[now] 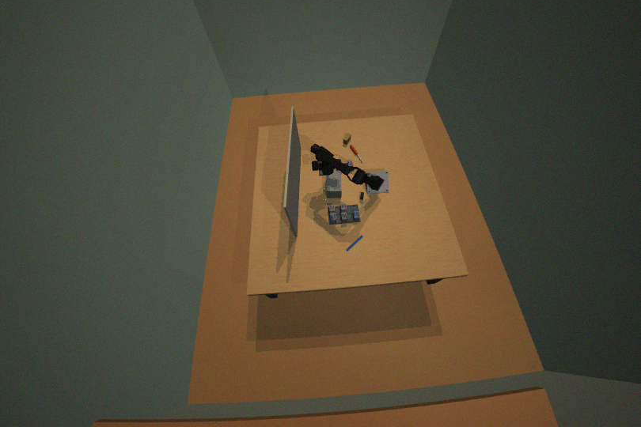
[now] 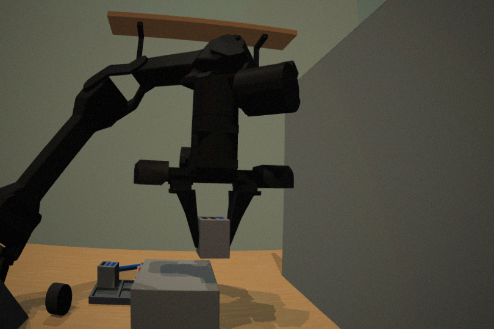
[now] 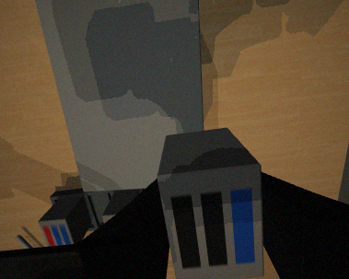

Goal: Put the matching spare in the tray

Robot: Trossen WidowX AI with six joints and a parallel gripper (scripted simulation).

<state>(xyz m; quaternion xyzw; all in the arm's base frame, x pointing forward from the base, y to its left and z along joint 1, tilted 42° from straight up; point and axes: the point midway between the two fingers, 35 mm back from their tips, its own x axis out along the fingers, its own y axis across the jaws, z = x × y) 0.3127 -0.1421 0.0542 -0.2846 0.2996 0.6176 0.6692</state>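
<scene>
The dark tray lies 140 mm below my gripper tip and 130 mm to the right of it. Round my gripper tip: grey mounted unit 90 mm below, 60 mm to the left, 40 mm behind; grey spare block 20 mm above; tall grey panel 210 mm ahead, 80 mm above, 20 mm to the left.
</scene>
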